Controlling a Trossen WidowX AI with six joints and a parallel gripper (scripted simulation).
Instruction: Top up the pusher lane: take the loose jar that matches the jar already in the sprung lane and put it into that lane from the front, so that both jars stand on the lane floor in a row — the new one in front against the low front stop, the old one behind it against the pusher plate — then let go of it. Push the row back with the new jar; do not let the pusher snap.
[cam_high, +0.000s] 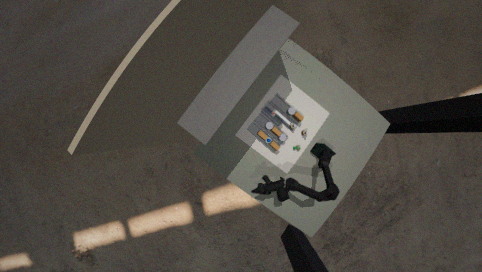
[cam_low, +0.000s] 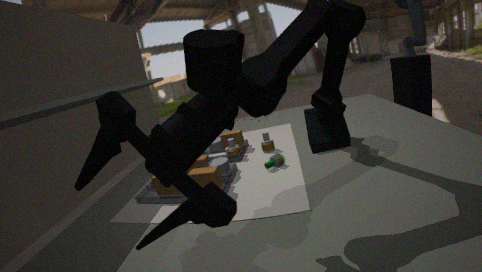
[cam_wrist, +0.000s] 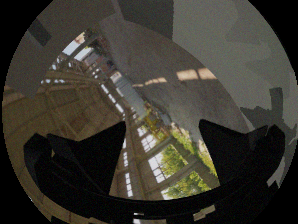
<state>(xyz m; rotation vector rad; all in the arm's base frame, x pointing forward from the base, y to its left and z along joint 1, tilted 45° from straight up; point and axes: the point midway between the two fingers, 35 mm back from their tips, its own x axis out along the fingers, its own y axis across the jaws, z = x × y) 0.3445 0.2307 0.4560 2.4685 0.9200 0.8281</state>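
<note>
Now: the green jar 180 mm behind my gripper tip, 430 mm to the right of it and 180 mm below it. The rest, counted from my gripper tip: wall panel: 560 mm ahead, 630 mm to the right, 200 mm above.
</note>
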